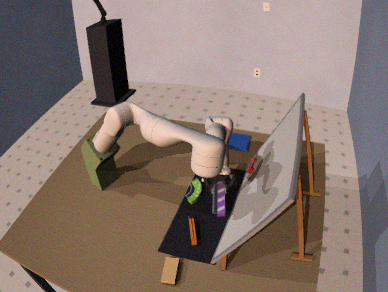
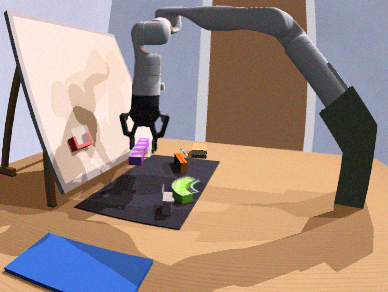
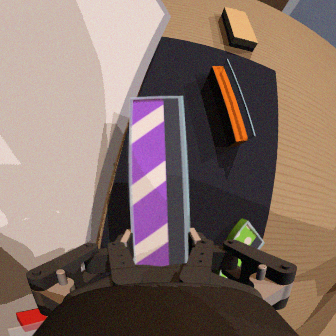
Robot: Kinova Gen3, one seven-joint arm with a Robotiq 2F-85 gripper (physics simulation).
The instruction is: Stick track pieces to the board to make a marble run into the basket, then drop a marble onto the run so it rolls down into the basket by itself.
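Where they show: gripper, between the fingertips: (image 1: 219, 192) (image 3: 160, 238); arm's base, origin of its link: (image 1: 102, 143) (image 2: 337, 99).
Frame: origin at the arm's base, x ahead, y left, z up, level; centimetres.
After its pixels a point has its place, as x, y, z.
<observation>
My gripper (image 1: 220, 186) {52.2, 7.3, -19.1} (image 2: 143, 148) {52.2, 7.3, -19.1} (image 3: 160, 238) {52.2, 7.3, -19.1} is shut on the purple-and-white striped track (image 1: 221, 201) {55.4, 1.2, -17.4} (image 2: 139, 151) {50.4, 13.6, -17.4} (image 3: 149, 172) {54.9, 1.7, -17.5}, holding it by its near end above the black mat (image 1: 177, 244) {44.1, -20.3, -27.2} (image 2: 206, 169) {39.5, -13.7, -27.2} (image 3: 252, 170) {40.7, -4.0, -27.2}, close to the tilted board (image 1: 280, 192) {80.5, -18.0, 14.0} (image 2: 50, 55) {75.4, 24.0, 8.1} (image 3: 60, 45) {65.9, -6.1, -12.5}. A red piece (image 1: 252, 165) {62.3, 25.2, -15.4} (image 2: 81, 142) {60.9, 25.6, -14.2} (image 3: 31, 317) {62.3, 20.2, -14.2} is on the board. A green curved track (image 1: 195, 192) {40.0, 9.6, -25.1} (image 2: 183, 194) {37.3, 17.6, -25.3} (image 3: 243, 234) {40.5, 5.7, -25.1} and an orange track (image 1: 193, 231) {48.6, -13.3, -24.0} (image 2: 180, 163) {46.1, -7.2, -24.6} (image 3: 231, 106) {47.4, -11.2, -24.1} are on the mat. A small pale piece (image 2: 167, 198) {38.6, 24.9, -24.1} stands beside the green one. No marble or basket can be made out.
A tan-and-black block (image 1: 170, 271) {48.2, -36.0, -24.6} (image 2: 199, 149) {46.4, -30.0, -24.5} (image 3: 240, 28) {47.5, -32.5, -24.5} lies on the table beyond the orange track. A blue panel (image 1: 240, 142) {48.3, 55.2, -26.7} (image 2: 75, 265) {43.0, 55.6, -26.7} lies at the opposite end. Wooden legs (image 1: 301, 220) {90.6, -14.6, -0.9} (image 2: 50, 182) {62.6, 37.4, -21.5} support the board.
</observation>
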